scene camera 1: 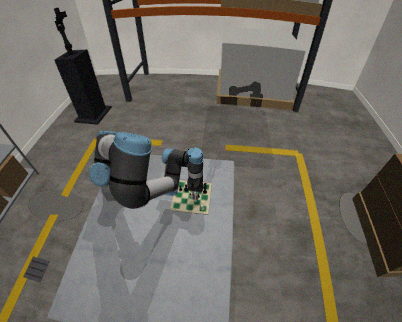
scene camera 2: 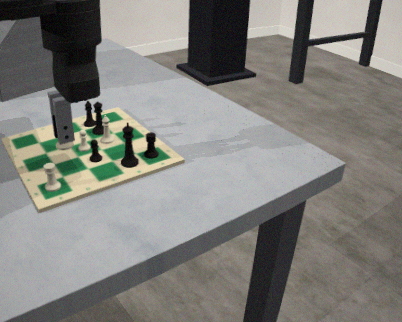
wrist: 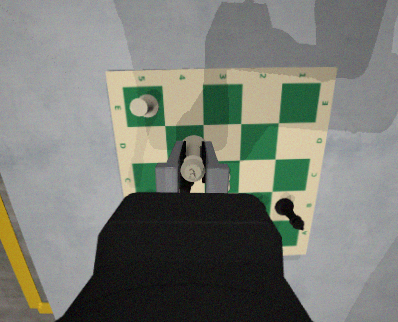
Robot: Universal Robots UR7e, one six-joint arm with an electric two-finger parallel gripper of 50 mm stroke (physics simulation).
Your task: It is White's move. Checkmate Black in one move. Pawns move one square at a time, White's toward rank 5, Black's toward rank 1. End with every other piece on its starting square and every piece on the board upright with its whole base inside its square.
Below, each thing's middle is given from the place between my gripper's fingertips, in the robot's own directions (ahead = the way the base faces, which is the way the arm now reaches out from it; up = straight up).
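The chessboard (scene camera 2: 79, 177) is 4 cm below my hand, 3 cm behind it and 4 cm to the left of it. The white king (wrist: 192, 170) is 2 cm above my hand, and going by their middles it is the nearest to my hand of the things named here.
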